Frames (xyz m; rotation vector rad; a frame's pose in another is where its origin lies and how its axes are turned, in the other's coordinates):
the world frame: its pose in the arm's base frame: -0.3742 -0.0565 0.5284 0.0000 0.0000 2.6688
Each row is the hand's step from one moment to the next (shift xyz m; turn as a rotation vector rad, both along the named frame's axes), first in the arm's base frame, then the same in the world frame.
Working: the arm's base frame: its pose in the world frame: -0.3074 -0.2207 -0.5284 0.0000 0.0000 -2.6688

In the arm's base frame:
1: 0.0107 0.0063 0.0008 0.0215 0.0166 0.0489
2: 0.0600 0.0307 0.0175 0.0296 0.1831 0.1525
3: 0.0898 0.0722 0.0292 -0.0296 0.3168 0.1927
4: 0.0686 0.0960 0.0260 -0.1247 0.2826 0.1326
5: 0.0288 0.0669 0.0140 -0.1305 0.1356 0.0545
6: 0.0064 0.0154 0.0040 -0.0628 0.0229 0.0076
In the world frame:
1: -0.0067 -0.0105 0.0008 -0.0116 -0.0246 0.0489
2: -0.0394 -0.0547 0.0175 0.0570 -0.1765 0.1525
3: -0.0471 -0.1052 0.0292 0.1706 -0.2686 0.1927
4: -0.0174 -0.1167 0.0260 0.2397 -0.1948 0.1326
5: 0.0048 -0.0727 0.0140 0.1779 -0.0613 0.0545
6: 0.0013 -0.0166 0.0040 0.0663 0.0082 0.0076

